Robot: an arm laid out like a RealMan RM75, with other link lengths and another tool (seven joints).
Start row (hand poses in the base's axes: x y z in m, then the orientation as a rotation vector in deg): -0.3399, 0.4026, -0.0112, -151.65, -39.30, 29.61
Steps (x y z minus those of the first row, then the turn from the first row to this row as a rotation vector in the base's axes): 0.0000, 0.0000, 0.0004, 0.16, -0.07, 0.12; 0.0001, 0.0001, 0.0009, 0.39, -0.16, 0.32; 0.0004, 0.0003, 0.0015, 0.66, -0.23, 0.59; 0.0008, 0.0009, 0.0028, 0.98, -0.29, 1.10; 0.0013, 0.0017, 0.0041, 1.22, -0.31, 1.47; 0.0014, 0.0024, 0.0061, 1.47, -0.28, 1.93; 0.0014, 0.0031, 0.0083, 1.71, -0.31, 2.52; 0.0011, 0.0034, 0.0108, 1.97, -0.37, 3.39
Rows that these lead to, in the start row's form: -0.3399, 0.4026, -0.0108, -151.51, -39.50, 29.48; -0.3398, 0.4027, -0.0103, -151.29, -39.81, 29.31; -0.3395, 0.4029, -0.0097, -151.01, -40.22, 29.16; -0.3391, 0.4035, -0.0084, -150.63, -40.95, 29.08; -0.3386, 0.4043, -0.0071, -150.33, -41.48, 29.04; -0.3385, 0.4050, -0.0051, -149.98, -42.11, 29.08; -0.3385, 0.4057, -0.0029, -149.63, -42.92, 29.09; -0.3388, 0.4060, -0.0004, -149.20, -44.13, 29.13
